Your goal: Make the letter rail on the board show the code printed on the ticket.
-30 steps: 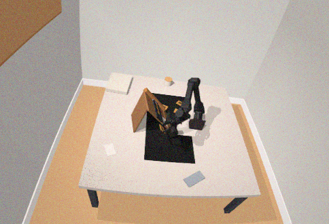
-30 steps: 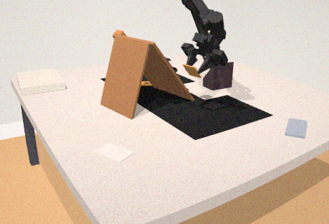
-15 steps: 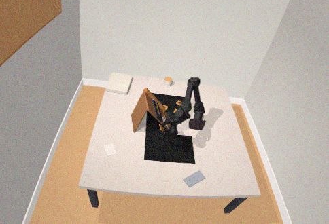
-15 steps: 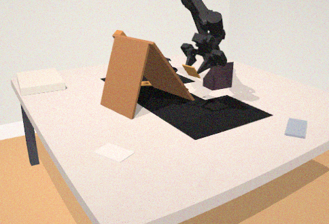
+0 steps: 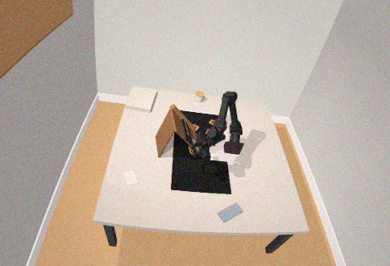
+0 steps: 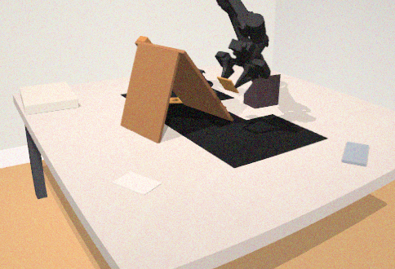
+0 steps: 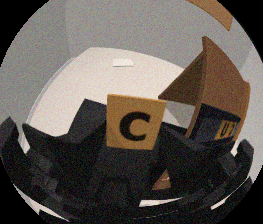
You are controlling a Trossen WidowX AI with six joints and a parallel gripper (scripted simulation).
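Now: the white ticket 150 mm to the right of my gripper tip, 80 mm below it and 30 mm behind it. Round my gripper tip: black mat: 210 mm to the right, 170 mm below, 120 mm behind; letter tile marked c: right at my gripper tip; white card: 360 mm ahead, 170 mm below, 130 mm to the left.
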